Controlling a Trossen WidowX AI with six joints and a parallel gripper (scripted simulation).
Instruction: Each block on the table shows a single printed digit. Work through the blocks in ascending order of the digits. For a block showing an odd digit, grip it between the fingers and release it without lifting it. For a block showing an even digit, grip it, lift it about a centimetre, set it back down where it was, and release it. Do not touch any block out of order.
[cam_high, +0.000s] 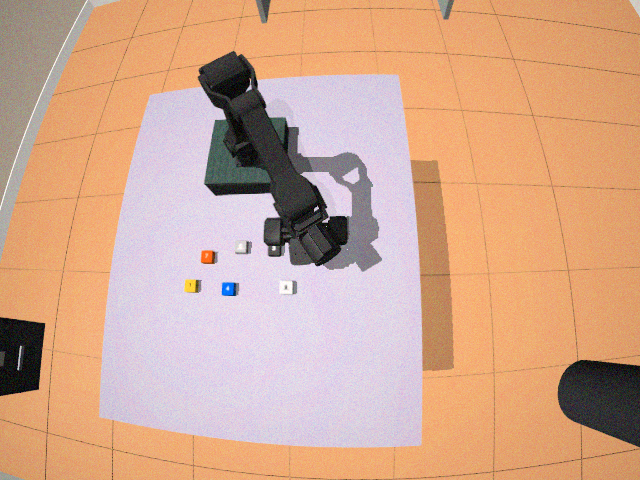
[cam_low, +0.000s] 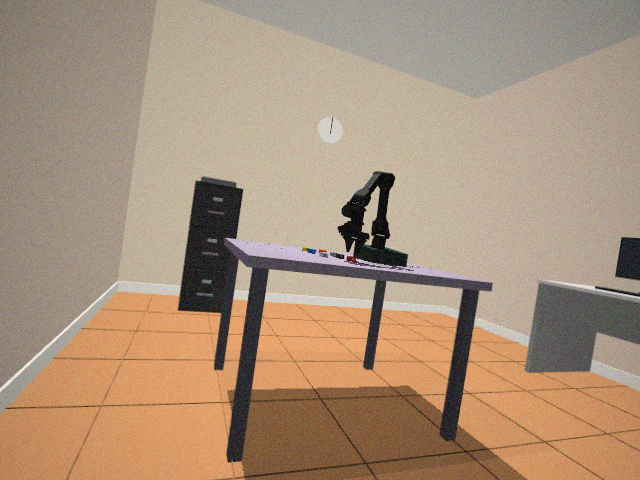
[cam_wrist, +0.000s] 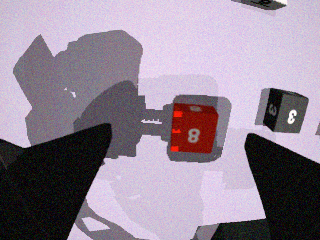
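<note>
Now: the red block 10 mm behind my gripper tip, 10 mm to the right of it and 30 mm below it. The rest, counted from my gripper tip: white block (110 mm ahead, 70 mm to the right, 30 mm below); then dark grey block (90 mm to the right, 30 mm below).
</note>
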